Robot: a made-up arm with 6 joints.
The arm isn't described. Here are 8 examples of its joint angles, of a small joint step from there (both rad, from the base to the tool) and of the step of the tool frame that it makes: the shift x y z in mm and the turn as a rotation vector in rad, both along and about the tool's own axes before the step.
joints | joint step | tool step
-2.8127 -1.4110 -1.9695 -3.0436 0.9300 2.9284 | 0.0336 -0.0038 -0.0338 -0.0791 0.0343 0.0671 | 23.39 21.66 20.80 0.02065 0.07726 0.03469
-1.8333 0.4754 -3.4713 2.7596 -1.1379 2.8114 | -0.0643 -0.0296 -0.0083 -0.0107 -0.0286 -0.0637 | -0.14 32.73 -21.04 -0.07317 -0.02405 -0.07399
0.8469 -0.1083 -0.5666 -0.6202 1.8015 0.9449 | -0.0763 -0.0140 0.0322 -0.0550 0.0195 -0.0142 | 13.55 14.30 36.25 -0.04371 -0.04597 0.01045
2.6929 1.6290 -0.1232 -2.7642 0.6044 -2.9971 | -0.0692 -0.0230 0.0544 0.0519 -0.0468 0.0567 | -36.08 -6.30 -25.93 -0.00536 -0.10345 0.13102
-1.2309 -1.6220 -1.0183 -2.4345 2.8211 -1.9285 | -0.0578 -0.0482 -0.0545 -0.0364 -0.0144 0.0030 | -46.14 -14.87 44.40 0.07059 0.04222 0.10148
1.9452 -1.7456 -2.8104 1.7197 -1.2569 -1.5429 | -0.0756 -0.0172 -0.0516 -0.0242 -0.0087 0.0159 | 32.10 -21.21 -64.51 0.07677 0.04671 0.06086
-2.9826 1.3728 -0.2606 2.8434 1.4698 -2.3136 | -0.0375 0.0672 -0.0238 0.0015 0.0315 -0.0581 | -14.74 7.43 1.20 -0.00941 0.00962 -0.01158
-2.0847 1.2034 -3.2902 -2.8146 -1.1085 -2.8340 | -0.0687 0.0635 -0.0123 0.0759 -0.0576 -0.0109 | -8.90 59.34 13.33 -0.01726 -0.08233 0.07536
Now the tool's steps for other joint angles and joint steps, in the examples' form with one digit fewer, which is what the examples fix.
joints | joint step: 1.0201 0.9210 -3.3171 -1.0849 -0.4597 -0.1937 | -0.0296 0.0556 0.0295 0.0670 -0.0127 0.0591
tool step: -38.0 -52.4 -15.0 0.0433 -0.0413 0.1288
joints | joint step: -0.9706 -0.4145 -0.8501 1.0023 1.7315 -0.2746 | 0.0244 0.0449 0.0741 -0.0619 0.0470 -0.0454
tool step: -5.2 56.9 46.1 -0.0124 -0.1428 0.0516
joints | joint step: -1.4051 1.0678 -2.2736 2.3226 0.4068 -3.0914 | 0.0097 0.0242 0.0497 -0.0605 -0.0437 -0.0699
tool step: -40.9 -42.9 -8.0 0.0798 -0.0871 -0.1063
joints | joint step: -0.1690 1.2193 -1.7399 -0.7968 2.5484 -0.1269 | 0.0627 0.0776 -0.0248 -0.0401 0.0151 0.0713
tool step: 14.4 -38.1 -25.0 -0.0987 -0.0387 0.1181
